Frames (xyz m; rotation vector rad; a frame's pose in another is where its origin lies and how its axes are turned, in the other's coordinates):
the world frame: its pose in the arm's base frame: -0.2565 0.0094 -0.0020 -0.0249 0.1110 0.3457
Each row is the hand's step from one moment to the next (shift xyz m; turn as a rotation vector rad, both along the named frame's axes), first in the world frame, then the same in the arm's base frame.
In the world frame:
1: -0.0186 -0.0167 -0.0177 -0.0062 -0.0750 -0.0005
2: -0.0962 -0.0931 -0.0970 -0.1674 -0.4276 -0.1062
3: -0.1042 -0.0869 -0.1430 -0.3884 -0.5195 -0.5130
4: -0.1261 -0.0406 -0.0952 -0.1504 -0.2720 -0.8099
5: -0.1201 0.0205 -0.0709 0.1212 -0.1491 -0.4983
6: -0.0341 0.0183 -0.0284 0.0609 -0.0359 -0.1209
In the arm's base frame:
1: -0.0136 -0.0227 -0.0154 0.0196 -0.0727 0.0006
2: -0.0684 -0.1242 -0.0850 -0.0224 -0.4632 -0.0843
3: -0.0828 -0.1230 -0.1299 -0.2402 -0.6417 -0.4631
4: -0.1140 -0.0848 -0.0801 -0.1327 -0.3416 -0.7863
5: -0.1266 -0.0242 -0.0570 0.1119 -0.1210 -0.5080
6: -0.0411 0.0045 -0.0245 0.0565 -0.0185 -0.1268

